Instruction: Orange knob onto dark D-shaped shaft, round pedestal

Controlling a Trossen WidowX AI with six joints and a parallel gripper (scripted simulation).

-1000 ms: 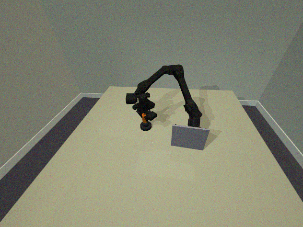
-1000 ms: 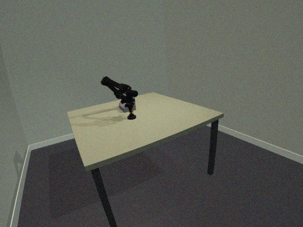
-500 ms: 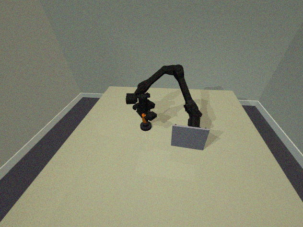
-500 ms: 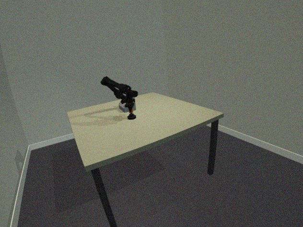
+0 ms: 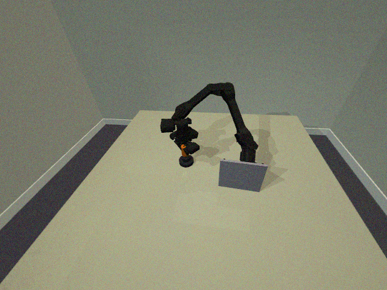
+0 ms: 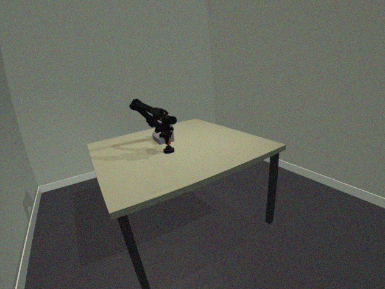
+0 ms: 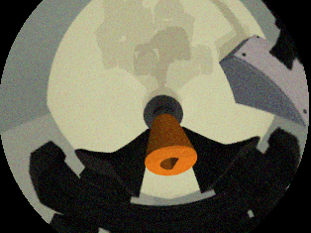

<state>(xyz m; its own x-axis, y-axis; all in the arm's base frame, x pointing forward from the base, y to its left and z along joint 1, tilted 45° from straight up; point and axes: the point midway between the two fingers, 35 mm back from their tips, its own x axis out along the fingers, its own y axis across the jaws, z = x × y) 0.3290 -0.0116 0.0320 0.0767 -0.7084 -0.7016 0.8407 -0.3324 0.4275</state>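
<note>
Now: the round pedestal 40 mm below my gripper tip. From my gripper tip the other things lie so: orange knob 20 mm above.
</note>
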